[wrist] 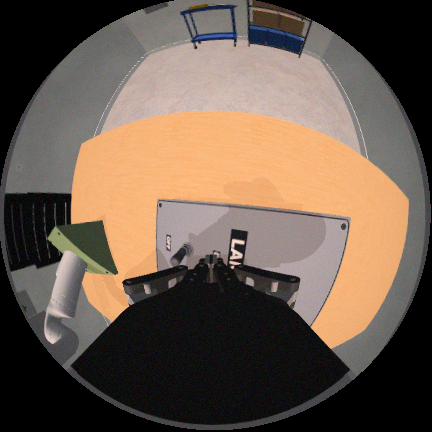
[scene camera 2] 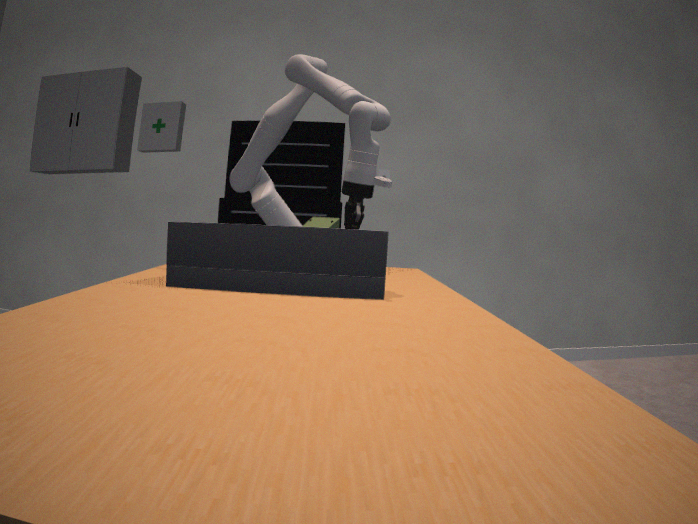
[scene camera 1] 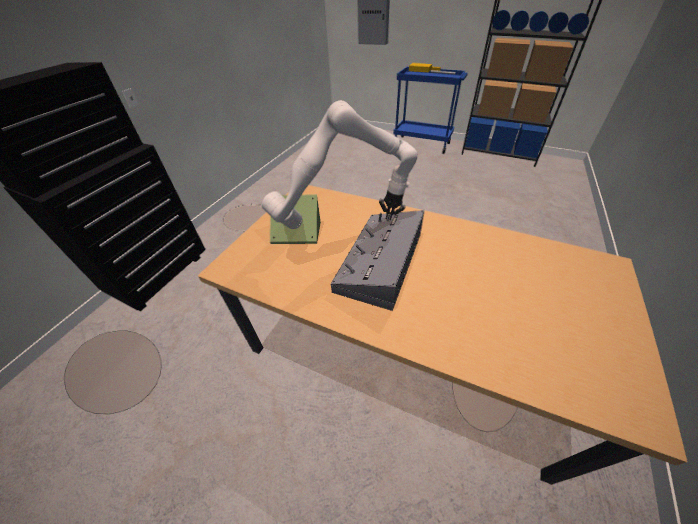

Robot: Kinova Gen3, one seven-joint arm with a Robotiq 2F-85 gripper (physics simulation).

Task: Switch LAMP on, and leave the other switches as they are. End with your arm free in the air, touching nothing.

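Frame: origin at the arm's base, x ahead, y left, z up, level; metres.
Seen in the pictures: gripper, between the fingertips: (wrist: 210,261) (scene camera 1: 387,220); arm's base, origin of its link: (wrist: 76,258) (scene camera 1: 293,220).
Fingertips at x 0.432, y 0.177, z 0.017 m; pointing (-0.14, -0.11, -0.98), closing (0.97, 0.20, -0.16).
Offsets run from my fingertips to a thing's top centre. "spot": to the spot under its first point. Level surfaces: height alone.
The grey switch panel (scene camera 1: 389,253) (scene camera 2: 276,253) (wrist: 290,240) lies on the table, with several levers along its left side in scene camera 1. The LAMP label @[dz +0.007, dx +0.029, dy +0.007 m] (wrist: 237,247) is partly hidden by the gripper. The LAMP lever @[dz +0.029, dx -0.040, dy +0.000 m] (scene camera 1: 380,217) (wrist: 181,254) has its tip toward the OFF label @[spot: dz -0.033, dx -0.075, dy -0.003 m] (wrist: 168,242) in the wrist view; its exact tilt is hard to judge. My gripper (scene camera 1: 390,216) (scene camera 2: 352,225) (wrist: 210,261) is shut and empty, low over the panel. In the wrist view its fingertips are right of the lever, with a gap, partly covering the ON label @[spot: dz -0.005, dx +0.004, dy +0.010 m] (wrist: 216,253).
The other levers, such as the nearest one @[spot: dz -0.002, dx -0.014, dy -0.366 m] (scene camera 1: 349,269), stand in a row toward the panel's near end. The green base plate (scene camera 1: 307,228) (wrist: 90,247) carries the arm at the table's left. A black drawer cabinet (scene camera 1: 112,197), blue cart (scene camera 1: 431,76) and shelf rack (scene camera 1: 523,77) stand beyond the table @[dz -0.105 m] (scene camera 1: 507,282).
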